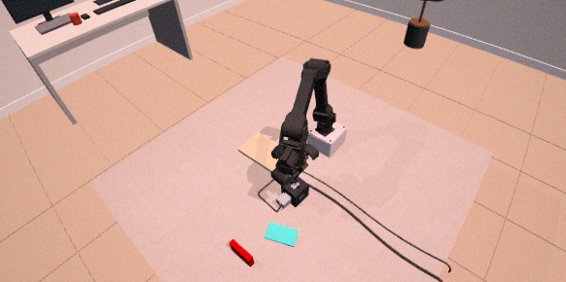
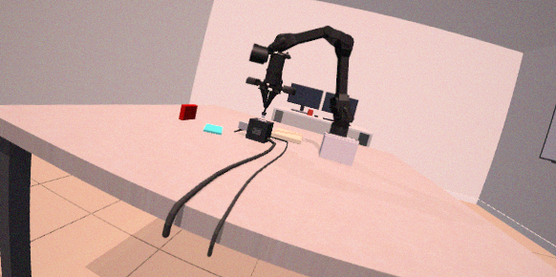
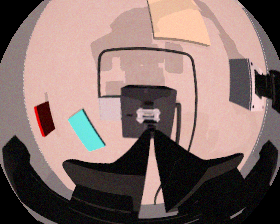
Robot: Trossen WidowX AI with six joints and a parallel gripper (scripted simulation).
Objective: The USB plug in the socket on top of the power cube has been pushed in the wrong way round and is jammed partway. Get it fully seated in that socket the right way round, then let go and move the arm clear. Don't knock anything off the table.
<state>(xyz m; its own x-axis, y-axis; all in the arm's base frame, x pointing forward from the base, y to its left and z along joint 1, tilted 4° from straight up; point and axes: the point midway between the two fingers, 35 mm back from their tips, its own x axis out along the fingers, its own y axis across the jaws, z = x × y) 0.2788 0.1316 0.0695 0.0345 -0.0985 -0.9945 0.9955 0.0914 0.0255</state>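
Right now my gripper tip is 20 mm above the USB plug. From my gripper tip the other things lie so: cyan card: 150 mm ahead, 90 mm to the left, 120 mm below; tan sheet: 40 mm behind, 260 mm to the right, 120 mm below; red block: 300 mm ahead, 70 mm to the left, 100 mm below.
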